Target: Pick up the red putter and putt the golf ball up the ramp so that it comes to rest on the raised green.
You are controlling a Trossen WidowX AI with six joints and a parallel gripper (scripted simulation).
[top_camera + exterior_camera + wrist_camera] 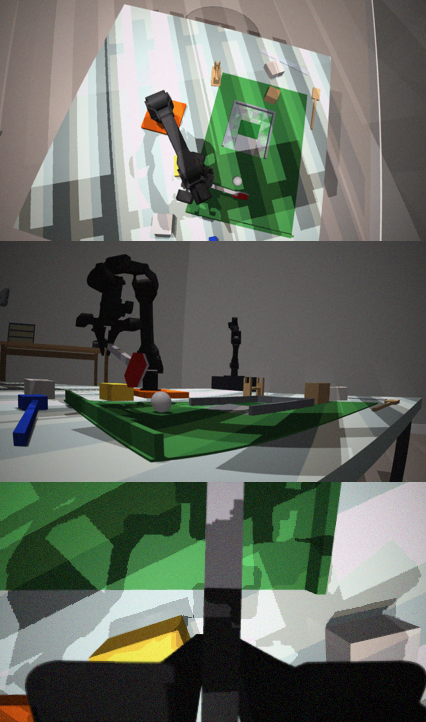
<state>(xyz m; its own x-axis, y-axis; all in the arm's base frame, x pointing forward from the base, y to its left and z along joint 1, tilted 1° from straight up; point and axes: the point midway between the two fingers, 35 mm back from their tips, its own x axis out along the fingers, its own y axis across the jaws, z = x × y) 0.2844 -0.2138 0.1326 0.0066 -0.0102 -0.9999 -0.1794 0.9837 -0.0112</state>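
Now: the yellow block 80 mm behind my gripper tip, 50 mm to the left of it and 100 mm below it. Round my gripper tip: blue putter 310 mm ahead, 170 mm to the right, 100 mm below; then white golf ball 180 mm ahead, 100 mm to the left, 90 mm below; then red putter 100 mm ahead, 20 mm to the left.
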